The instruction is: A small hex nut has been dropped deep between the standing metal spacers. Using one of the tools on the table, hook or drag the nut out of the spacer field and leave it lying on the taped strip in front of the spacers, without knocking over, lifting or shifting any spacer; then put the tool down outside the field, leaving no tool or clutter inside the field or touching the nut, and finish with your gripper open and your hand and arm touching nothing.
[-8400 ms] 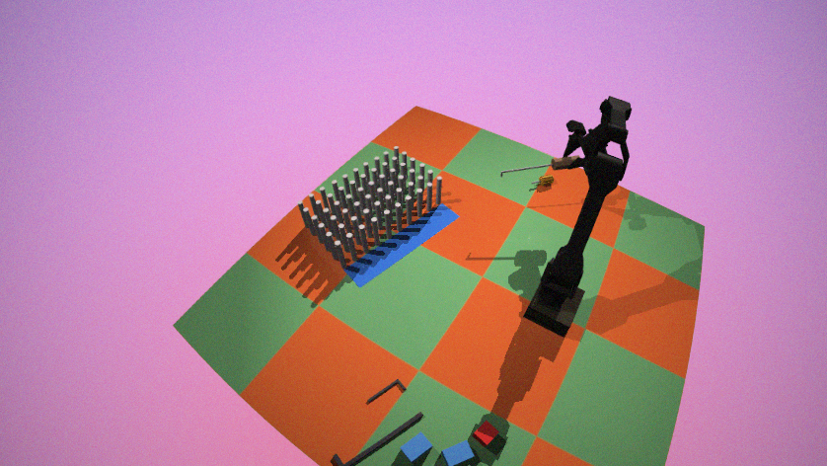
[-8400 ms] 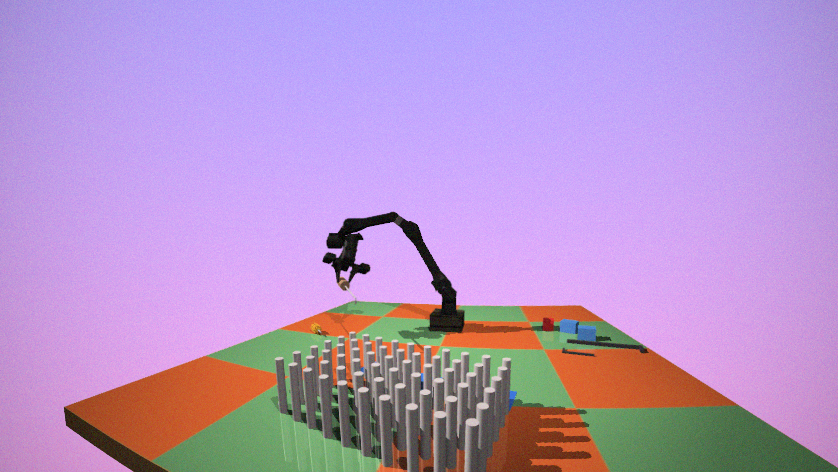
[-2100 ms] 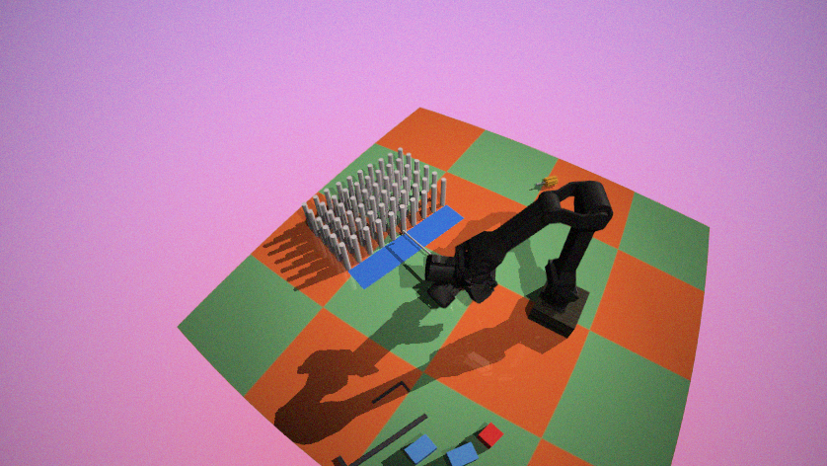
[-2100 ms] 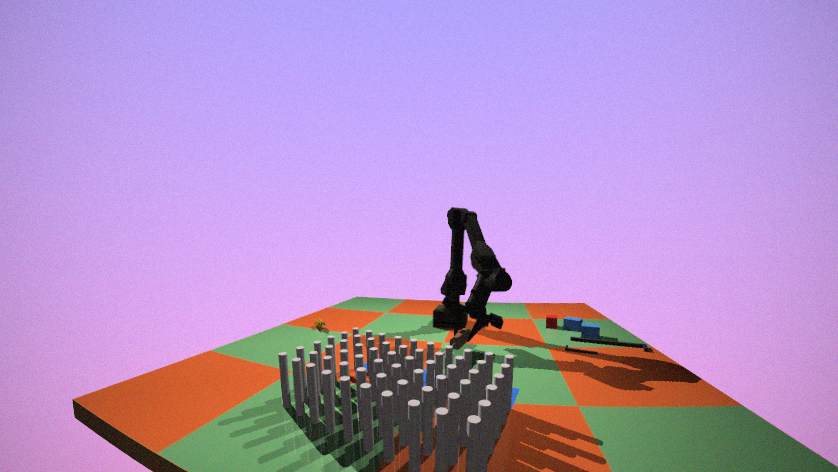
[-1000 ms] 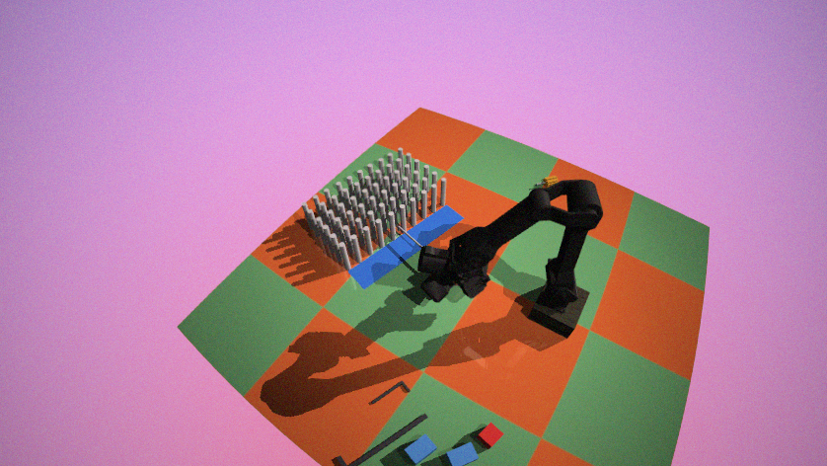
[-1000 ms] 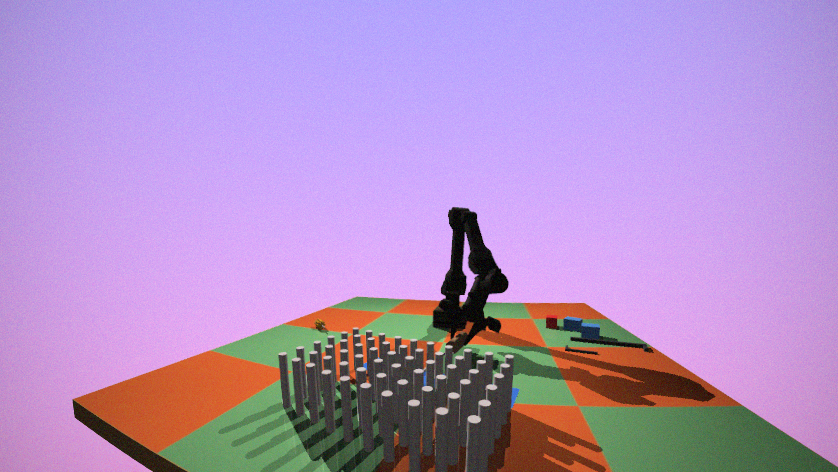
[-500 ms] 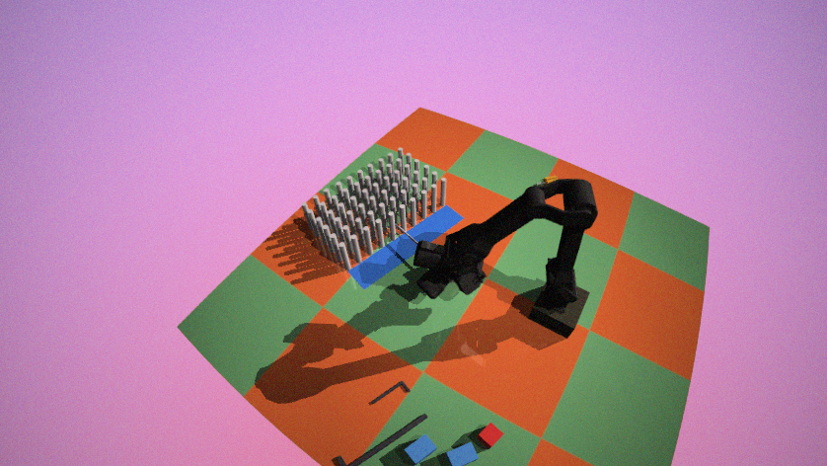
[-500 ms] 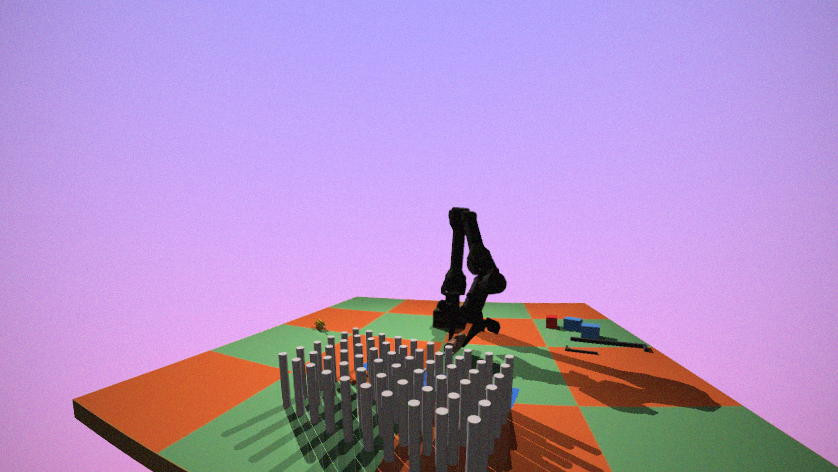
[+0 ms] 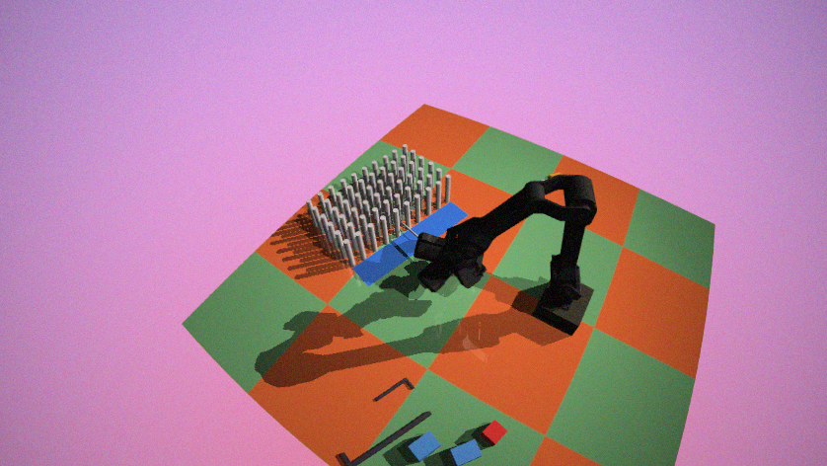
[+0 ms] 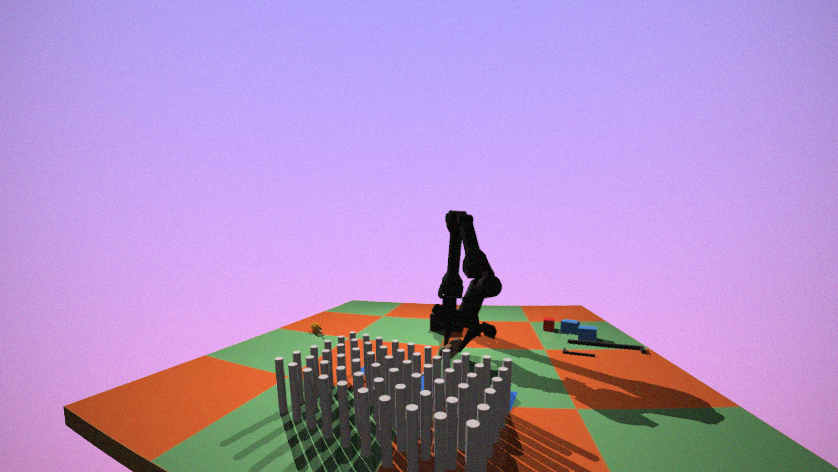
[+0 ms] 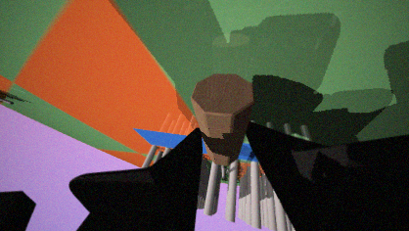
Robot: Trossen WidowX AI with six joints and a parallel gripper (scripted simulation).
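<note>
The blue taped strip is 130 mm ahead of my gripper tip, 50 mm to the right of it and 40 mm below it. Round my gripper tip: hex nut (280 mm ahead, 100 mm to the right, 30 mm below); then wooden-handled hook tool (100 mm ahead, 40 mm to the right); then short dark L-shaped bar (60 mm behind, 360 mm to the left, 30 mm below).
</note>
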